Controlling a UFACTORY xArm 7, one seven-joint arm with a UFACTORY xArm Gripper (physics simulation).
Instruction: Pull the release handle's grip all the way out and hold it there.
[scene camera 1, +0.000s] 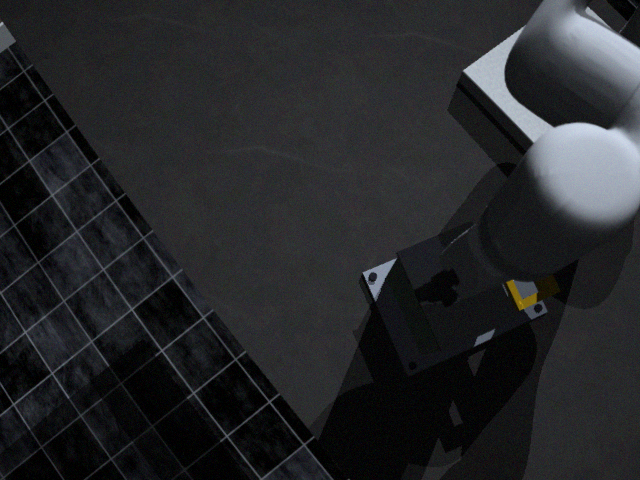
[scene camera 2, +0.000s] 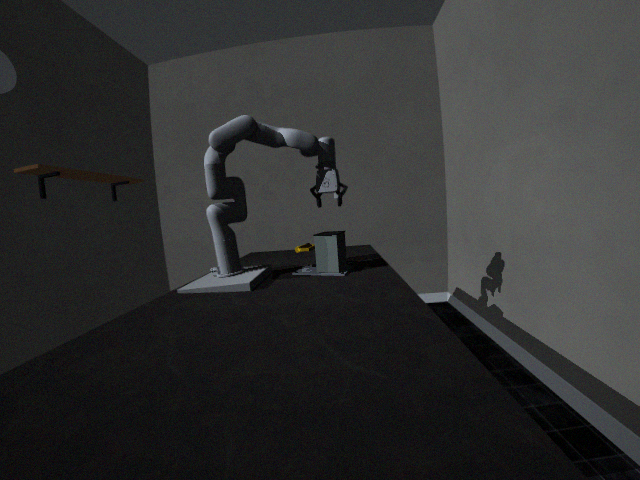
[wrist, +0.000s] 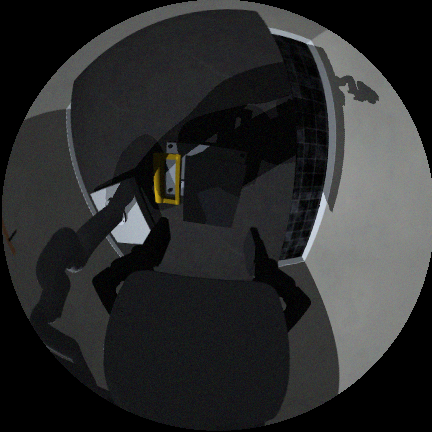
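The release handle's yellow grip (scene camera 1: 518, 300) (scene camera 2: 304, 248) (wrist: 158, 192) is a rectangular loop on the robot-base side of a dark box-shaped housing (scene camera 1: 475, 317) (scene camera 2: 326, 253) (wrist: 215, 185). The housing stands on a light bolted plate (scene camera 1: 381, 276). The arm hides part of the grip in scene camera 1. My gripper (scene camera 2: 329, 205) (wrist: 207, 232) is open and empty, fingers pointing down, well above the housing's top. In the wrist view the grip lies beyond the fingertips and to the left. The gripper is hidden under the arm in scene camera 1.
The arm's pale base slab (scene camera 1: 491, 85) (scene camera 2: 219, 284) (wrist: 132, 225) stands on the same dark table (scene camera 1: 232, 103) (scene camera 2: 258, 372), on the grip's side of the housing. A wooden shelf (scene camera 2: 77, 174) is on the left wall. Beyond the table edge lies a tiled floor (scene camera 1: 77, 258).
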